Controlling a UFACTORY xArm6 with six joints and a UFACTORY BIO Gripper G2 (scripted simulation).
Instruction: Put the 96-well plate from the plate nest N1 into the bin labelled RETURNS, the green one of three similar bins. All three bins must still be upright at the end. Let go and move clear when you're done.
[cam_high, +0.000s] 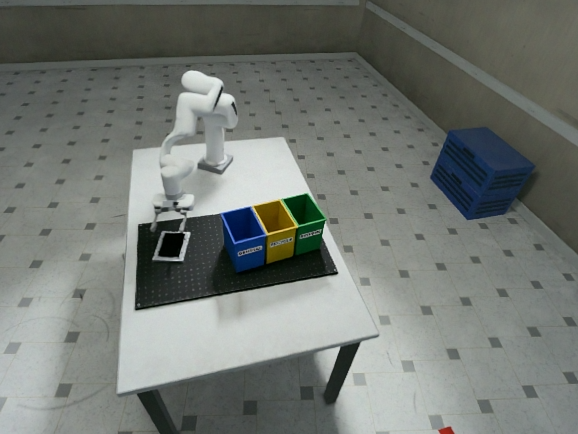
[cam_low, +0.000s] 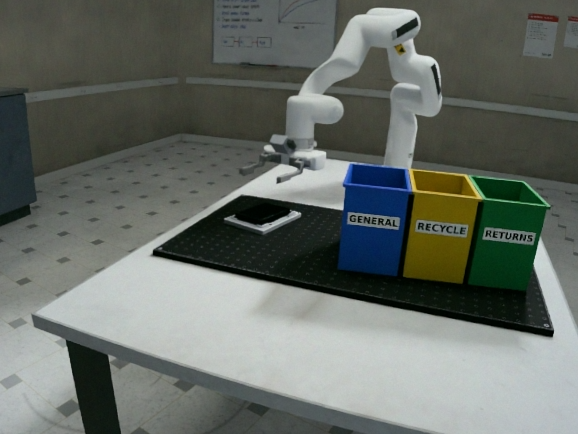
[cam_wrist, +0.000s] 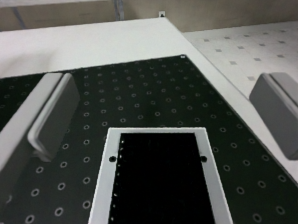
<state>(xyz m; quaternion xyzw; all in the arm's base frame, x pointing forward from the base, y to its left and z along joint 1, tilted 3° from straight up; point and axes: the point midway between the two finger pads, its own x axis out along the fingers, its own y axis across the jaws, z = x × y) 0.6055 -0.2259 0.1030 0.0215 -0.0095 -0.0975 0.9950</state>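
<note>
Right now my hand is 100 mm above the black 96-well plate. Round my hand: blue general bin: 290 mm to the left, 80 mm ahead, 30 mm below; then yellow recycle bin: 420 mm to the left, 50 mm ahead, 30 mm below; then plate nest N1: 110 mm below.
</note>
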